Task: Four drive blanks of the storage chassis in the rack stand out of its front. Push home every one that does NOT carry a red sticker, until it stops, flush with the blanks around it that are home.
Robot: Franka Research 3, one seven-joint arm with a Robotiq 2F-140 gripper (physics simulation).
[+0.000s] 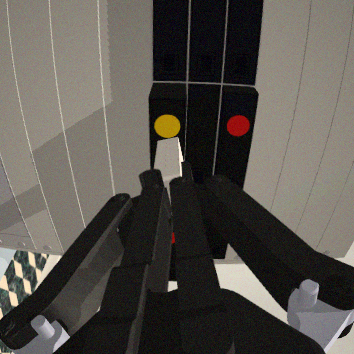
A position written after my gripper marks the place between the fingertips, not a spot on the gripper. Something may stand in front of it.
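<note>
Visible: my gripper (171, 154), together with a drive blank (167, 100).
</note>
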